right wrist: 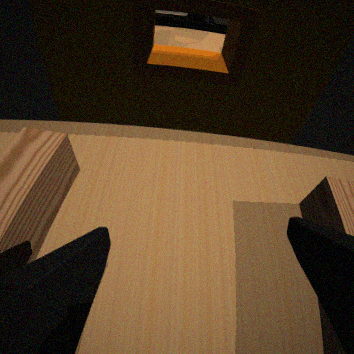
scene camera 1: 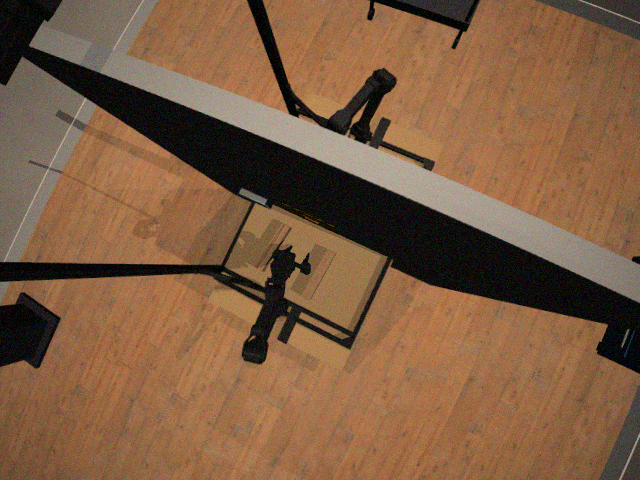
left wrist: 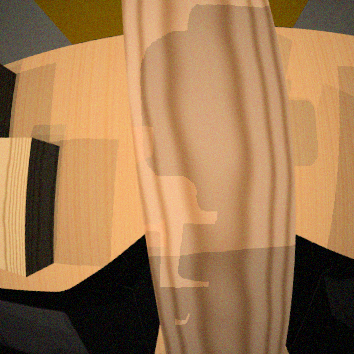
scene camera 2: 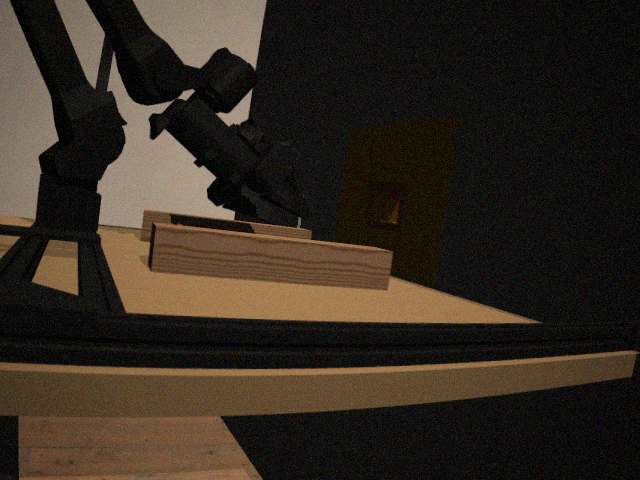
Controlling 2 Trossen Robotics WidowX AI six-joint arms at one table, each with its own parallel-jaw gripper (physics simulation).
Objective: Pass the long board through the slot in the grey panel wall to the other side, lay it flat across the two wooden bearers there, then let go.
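The long board (left wrist: 214, 147) runs down the middle of the left wrist view, pale wood with wavy grain. My left gripper (left wrist: 208, 227) is shut on it near its lower end, and its fingers are mostly hidden by the board. The grey panel wall (scene camera 1: 366, 162) (scene camera 2: 485, 143) (right wrist: 70, 70) has a small slot (right wrist: 189, 42) (scene camera 2: 391, 214) with an orange lower face. The two wooden bearers, one (scene camera 2: 270, 262) (right wrist: 31, 182) (scene camera 1: 315, 273) and the other (scene camera 2: 280, 230) (right wrist: 337, 200) (scene camera 1: 270, 240), lie on the near table. My right gripper (right wrist: 199, 232) (scene camera 2: 290, 205) (scene camera 1: 294, 254) is open and empty, low between the bearers, facing the slot.
An olive panel (scene camera 2: 375, 157) (left wrist: 88, 17) frames the slot. A wooden block (left wrist: 14, 204) lies on the left arm's table. The near table (scene camera 1: 347, 295) (scene camera 2: 270, 300) has a black frame at its edge (scene camera 2: 318, 333). Black stands (scene camera 1: 270, 48) rise beside both tables.
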